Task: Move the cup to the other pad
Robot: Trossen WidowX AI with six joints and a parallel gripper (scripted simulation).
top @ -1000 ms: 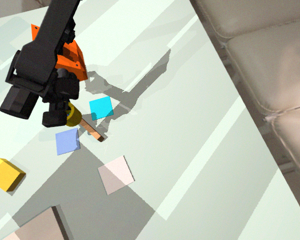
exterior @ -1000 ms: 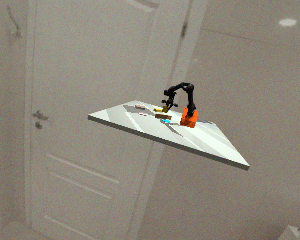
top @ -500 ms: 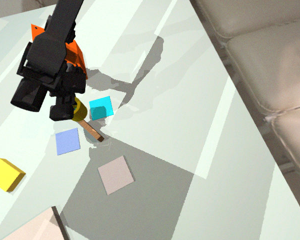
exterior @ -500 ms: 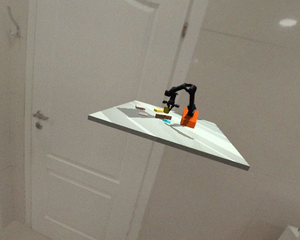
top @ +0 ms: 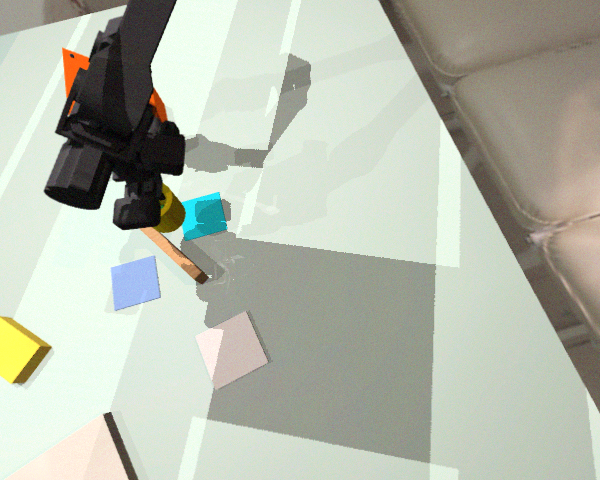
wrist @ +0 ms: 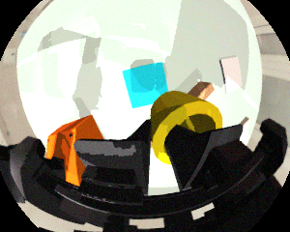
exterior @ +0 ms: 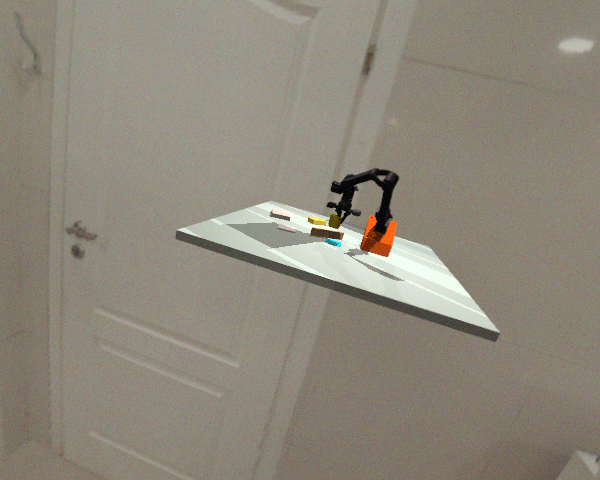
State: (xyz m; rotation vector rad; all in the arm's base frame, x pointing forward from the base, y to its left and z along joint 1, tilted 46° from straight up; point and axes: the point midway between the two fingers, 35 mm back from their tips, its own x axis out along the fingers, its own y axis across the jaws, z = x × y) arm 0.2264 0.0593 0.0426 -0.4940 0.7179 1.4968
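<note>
Now: gripper tip 12 cm above the cyan pad and 4 cm to the right of it. From my gripper tip the other things lie so: wooden bar 9 cm below, 6 cm ahead, 4 cm to the right; then yellow cup 2 cm ahead; then pale blue pad 12 cm below, 11 cm to the right, 11 cm ahead.
</note>
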